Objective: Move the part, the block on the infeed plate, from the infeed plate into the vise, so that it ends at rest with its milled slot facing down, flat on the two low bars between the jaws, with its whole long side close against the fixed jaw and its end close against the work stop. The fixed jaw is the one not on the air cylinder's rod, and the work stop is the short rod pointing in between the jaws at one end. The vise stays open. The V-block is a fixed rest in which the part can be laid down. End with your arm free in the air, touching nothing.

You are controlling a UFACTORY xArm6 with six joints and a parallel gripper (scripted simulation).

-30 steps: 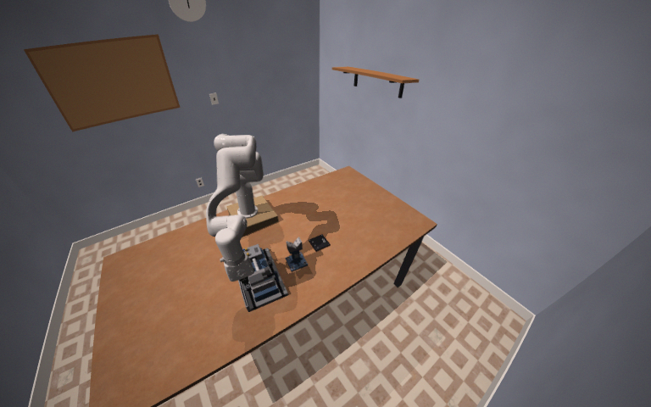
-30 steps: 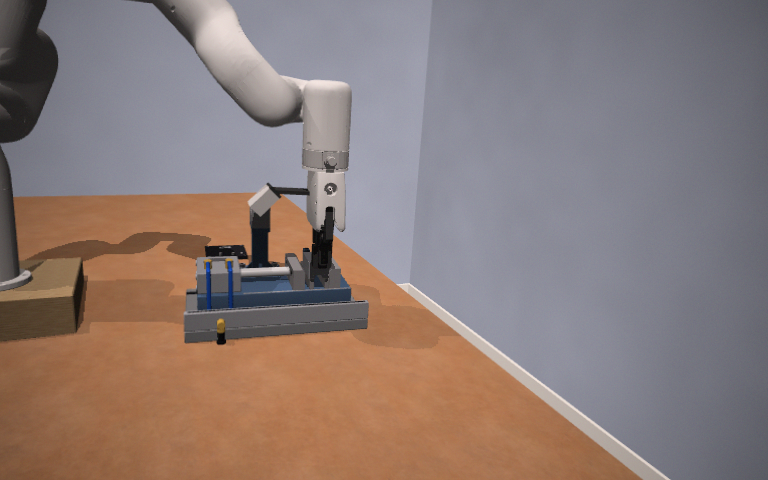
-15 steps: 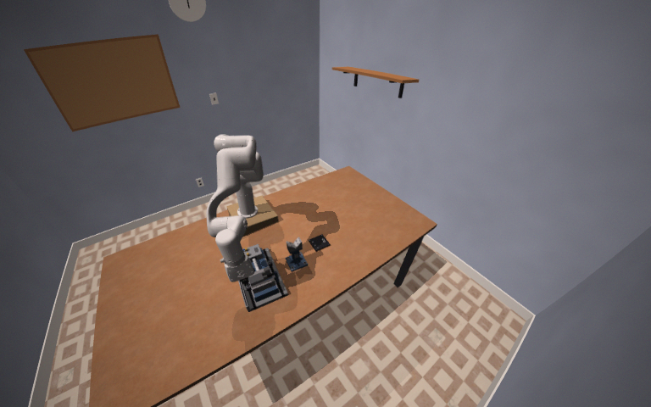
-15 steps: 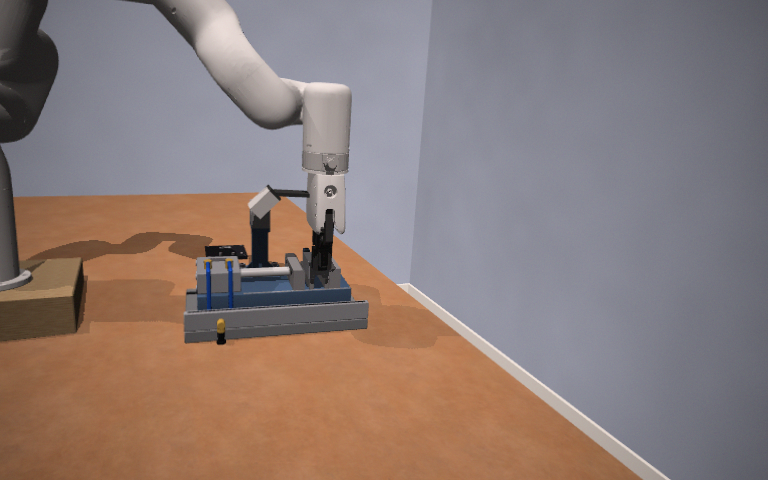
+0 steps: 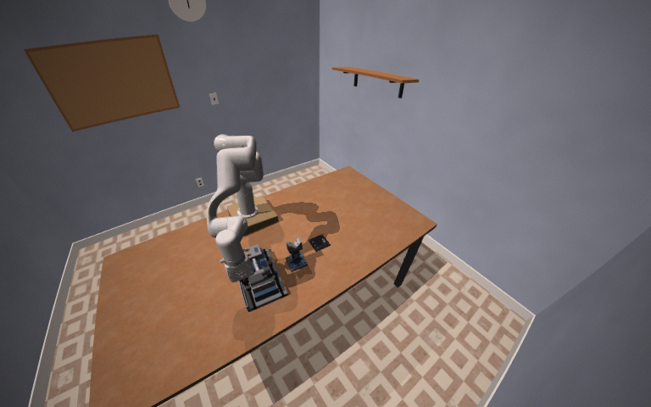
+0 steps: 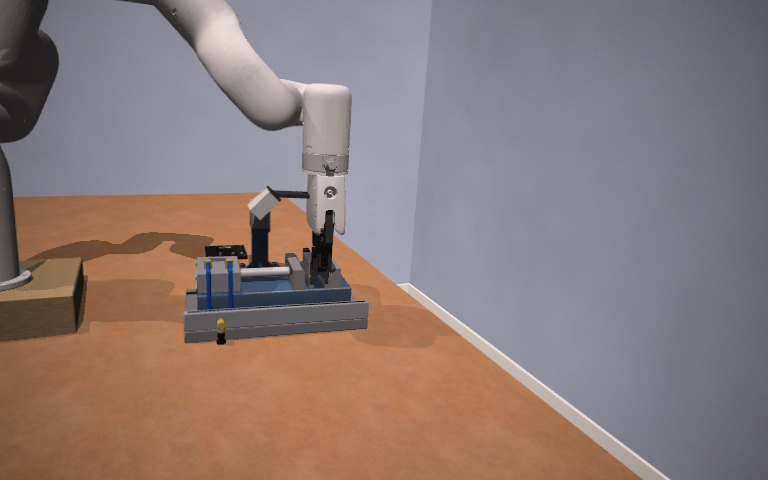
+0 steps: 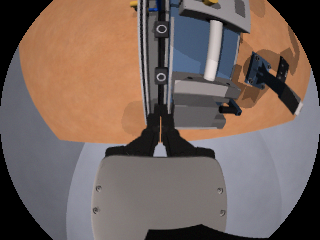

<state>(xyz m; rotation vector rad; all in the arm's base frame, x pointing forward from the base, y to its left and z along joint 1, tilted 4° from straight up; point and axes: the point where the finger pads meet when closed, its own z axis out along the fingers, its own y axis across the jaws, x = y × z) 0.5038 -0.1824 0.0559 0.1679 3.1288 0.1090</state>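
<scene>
Right now the part is 5 cm to the left of my hand and 3 cm below it. From my hand the other things lie so: moving jaw 3 cm behind, 7 cm to the left, 4 cm below; black work stop 1 cm ahead, 11 cm to the left, 3 cm below; fixed jaw 4 cm ahead, 6 cm to the left, 4 cm below.
</scene>
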